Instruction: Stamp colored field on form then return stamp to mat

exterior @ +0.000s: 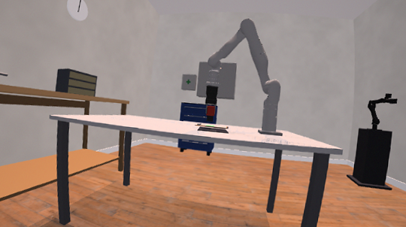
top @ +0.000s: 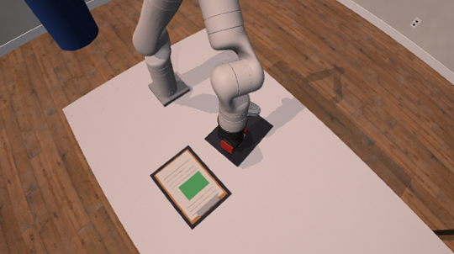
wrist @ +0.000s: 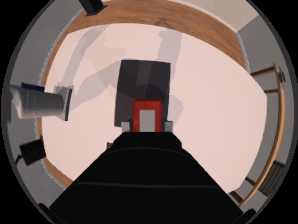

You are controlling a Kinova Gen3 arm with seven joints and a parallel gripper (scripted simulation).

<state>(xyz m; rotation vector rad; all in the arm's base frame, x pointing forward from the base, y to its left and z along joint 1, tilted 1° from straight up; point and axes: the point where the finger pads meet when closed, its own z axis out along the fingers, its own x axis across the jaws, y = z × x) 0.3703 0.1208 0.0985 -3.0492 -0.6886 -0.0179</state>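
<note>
My gripper is now 200 mm to the left of the form, 110 mm above it and 60 mm short of it. Round my hand: dark mat 110 mm below, 60 mm to the left, 50 mm behind; red stamp 20 mm below.
</note>
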